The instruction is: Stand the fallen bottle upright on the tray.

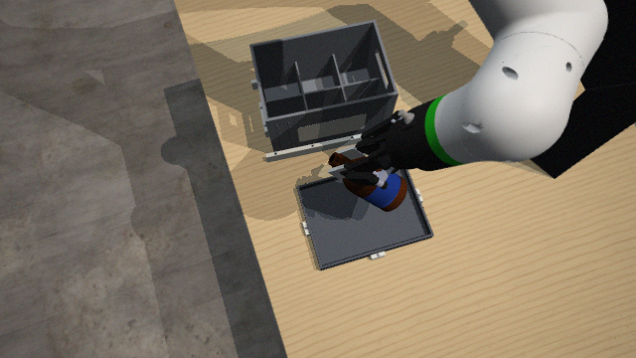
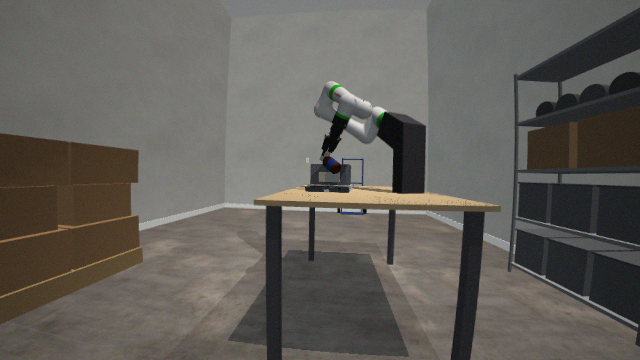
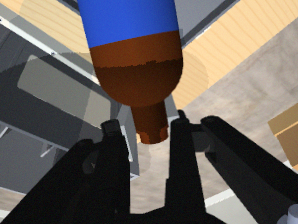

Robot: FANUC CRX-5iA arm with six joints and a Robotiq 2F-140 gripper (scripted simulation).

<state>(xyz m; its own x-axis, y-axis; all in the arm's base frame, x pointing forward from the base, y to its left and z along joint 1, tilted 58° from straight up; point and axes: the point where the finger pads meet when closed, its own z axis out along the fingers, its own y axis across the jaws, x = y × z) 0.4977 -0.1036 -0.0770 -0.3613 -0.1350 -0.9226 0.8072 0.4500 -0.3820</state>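
Right now the bottle is 20 mm behind my hand, 30 mm to the left of it and 40 mm below it. Round my hand: dark grey crate (90 mm behind, 210 mm to the right, 130 mm below); tray (20 mm behind, 50 mm to the left, 210 mm below).
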